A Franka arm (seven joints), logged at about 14 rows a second.
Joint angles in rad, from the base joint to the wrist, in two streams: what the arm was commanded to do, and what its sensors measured. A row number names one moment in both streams.
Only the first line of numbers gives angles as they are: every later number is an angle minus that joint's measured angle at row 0.
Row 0, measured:
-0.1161 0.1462 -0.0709 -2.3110 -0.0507 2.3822 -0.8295
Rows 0 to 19, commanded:
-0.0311 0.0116 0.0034 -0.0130 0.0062 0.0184 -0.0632
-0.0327 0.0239 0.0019 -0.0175 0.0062 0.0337 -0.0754
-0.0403 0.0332 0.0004 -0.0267 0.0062 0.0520 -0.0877
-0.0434 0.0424 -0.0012 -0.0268 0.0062 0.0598 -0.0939
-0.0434 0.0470 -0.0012 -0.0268 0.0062 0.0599 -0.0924
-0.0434 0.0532 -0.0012 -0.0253 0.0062 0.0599 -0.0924
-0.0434 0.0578 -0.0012 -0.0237 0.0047 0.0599 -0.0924
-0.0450 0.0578 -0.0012 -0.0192 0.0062 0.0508 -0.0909
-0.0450 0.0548 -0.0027 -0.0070 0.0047 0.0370 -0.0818
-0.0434 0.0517 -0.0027 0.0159 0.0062 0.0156 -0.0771
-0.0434 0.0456 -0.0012 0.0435 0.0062 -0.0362 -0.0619
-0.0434 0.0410 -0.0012 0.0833 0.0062 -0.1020 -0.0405
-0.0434 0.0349 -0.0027 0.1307 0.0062 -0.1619 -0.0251
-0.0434 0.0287 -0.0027 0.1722 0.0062 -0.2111 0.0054
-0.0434 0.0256 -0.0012 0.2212 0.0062 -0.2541 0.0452
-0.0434 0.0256 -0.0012 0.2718 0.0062 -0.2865 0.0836
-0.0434 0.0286 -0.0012 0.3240 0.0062 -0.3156 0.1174
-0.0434 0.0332 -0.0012 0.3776 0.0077 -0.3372 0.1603
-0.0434 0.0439 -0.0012 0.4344 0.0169 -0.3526 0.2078
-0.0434 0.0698 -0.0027 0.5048 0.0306 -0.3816 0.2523
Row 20, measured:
-0.0336 0.0349 -0.0085 0.3713 0.0064 -0.3084 0.1665
